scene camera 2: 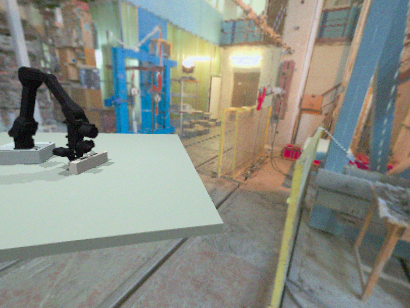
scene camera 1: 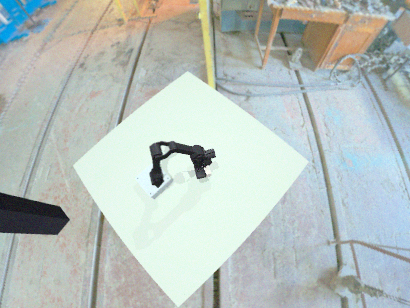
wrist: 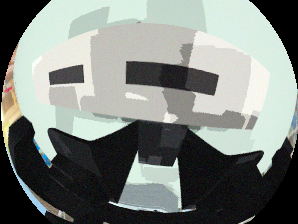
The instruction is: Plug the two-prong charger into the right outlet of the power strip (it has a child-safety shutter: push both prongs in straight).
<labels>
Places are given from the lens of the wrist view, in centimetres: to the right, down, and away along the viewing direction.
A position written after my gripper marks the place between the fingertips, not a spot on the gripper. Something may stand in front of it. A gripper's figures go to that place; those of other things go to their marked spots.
my gripper (wrist: 160,125): 1, 1, 10
dark charger (wrist: 159,143): 1, 2, 7
</labels>
